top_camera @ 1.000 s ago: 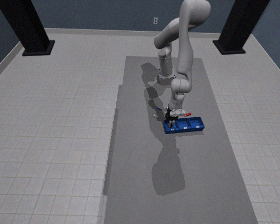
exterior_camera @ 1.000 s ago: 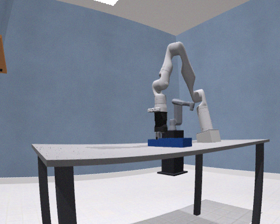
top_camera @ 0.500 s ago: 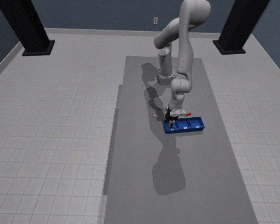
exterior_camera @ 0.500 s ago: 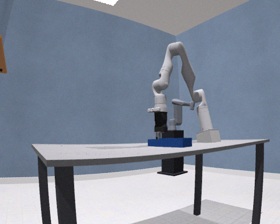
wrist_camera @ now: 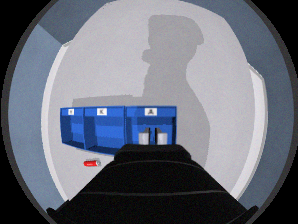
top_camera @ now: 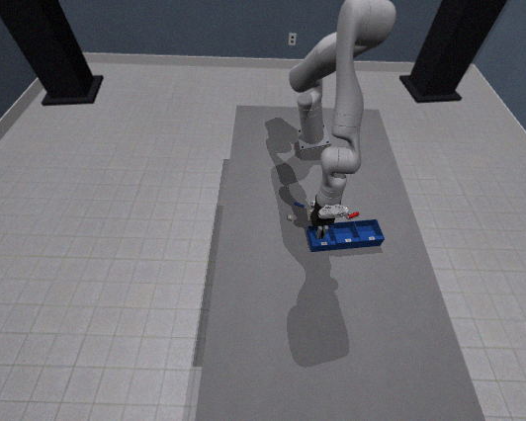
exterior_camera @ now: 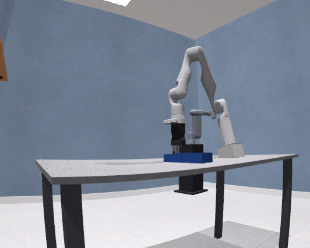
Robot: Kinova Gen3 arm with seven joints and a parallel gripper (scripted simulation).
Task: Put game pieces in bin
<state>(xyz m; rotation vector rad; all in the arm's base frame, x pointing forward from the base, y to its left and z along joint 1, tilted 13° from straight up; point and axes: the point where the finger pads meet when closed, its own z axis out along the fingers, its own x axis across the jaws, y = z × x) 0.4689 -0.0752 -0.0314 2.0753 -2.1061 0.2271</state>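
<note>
Right now my hand is 90 mm to the right of the blue three-compartment bin, 10 mm short of it and 10 mm above it. The rest, counted from my hand: blue piece: 160 mm behind, 40 mm to the right, 30 mm below; die: 100 mm behind, 90 mm to the right, 30 mm below; grey-white piece: 150 mm behind, 30 mm below, 10 mm to the left.
</note>
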